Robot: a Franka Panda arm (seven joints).
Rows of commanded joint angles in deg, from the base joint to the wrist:
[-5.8, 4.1, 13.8, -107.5, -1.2, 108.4, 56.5]
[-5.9, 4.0, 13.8, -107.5, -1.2, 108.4, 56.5]
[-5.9, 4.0, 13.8, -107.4, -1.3, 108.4, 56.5]
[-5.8, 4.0, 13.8, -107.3, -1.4, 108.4, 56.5]
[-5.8, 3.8, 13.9, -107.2, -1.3, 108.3, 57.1]
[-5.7, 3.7, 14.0, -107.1, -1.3, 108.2, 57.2]
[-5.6, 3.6, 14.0, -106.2, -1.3, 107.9, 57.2]
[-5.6, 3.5, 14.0, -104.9, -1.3, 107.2, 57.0]
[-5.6, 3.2, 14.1, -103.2, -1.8, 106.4, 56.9]
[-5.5, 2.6, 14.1, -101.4, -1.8, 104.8, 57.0]
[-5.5, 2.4, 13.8, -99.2, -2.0, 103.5, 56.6]
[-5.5, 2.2, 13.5, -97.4, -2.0, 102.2, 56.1]
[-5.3, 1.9, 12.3, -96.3, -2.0, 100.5, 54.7]
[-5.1, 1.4, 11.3, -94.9, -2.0, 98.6, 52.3]
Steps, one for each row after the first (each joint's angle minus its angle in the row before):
[-0.1, -0.1, 0.0, 0.0, 0.0, 0.0, 0.0]
[0.0, 0.0, 0.0, 0.1, -0.1, 0.0, 0.0]
[0.1, 0.0, 0.0, 0.1, -0.1, 0.0, 0.0]
[0.0, -0.2, 0.1, 0.1, 0.1, -0.1, 0.6]
[0.1, -0.1, 0.1, 0.1, 0.0, -0.1, 0.1]
[0.1, -0.1, 0.0, 0.9, 0.0, -0.3, 0.0]
[0.0, -0.1, 0.0, 1.3, 0.0, -0.7, -0.2]
[0.0, -0.3, 0.1, 1.7, -0.5, -0.8, -0.1]
[0.1, -0.6, 0.0, 1.8, 0.0, -1.6, 0.1]
[0.0, -0.2, -0.3, 2.2, -0.2, -1.3, -0.4]
[0.0, -0.2, -0.3, 1.8, 0.0, -1.3, -0.5]
[0.2, -0.3, -1.2, 1.1, 0.0, -1.7, -1.4]
[0.2, -0.5, -1.0, 1.4, 0.0, -1.9, -2.4]

